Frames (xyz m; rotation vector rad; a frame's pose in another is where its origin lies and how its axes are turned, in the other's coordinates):
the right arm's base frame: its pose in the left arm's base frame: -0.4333 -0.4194 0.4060 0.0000 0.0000 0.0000
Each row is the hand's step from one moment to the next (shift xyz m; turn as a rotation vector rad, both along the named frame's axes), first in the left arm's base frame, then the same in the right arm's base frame.
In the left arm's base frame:
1: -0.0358 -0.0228 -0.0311 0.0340 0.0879 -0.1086
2: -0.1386 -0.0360 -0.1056 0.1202 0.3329 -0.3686
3: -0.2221 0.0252 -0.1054 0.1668 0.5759 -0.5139
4: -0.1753 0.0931 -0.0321 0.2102 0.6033 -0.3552
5: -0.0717 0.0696 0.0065 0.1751 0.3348 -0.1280
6: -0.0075 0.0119 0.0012 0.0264 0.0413 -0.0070
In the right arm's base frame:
1: -0.0358 -0.0228 -0.0311 0.0340 0.0879 -0.1086
2: -0.1386 -0.0360 -0.1056 0.1202 0.3329 -0.3686
3: -0.2221 0.0252 -0.1054 0.1668 0.5759 -0.5139
4: -0.1753 0.0931 -0.0321 0.2102 0.6033 -0.3552
5: -0.0717 0.0696 0.0065 0.1751 0.3348 -0.1280
6: -0.0075 0.0119 0.0012 0.0264 0.0413 -0.0070

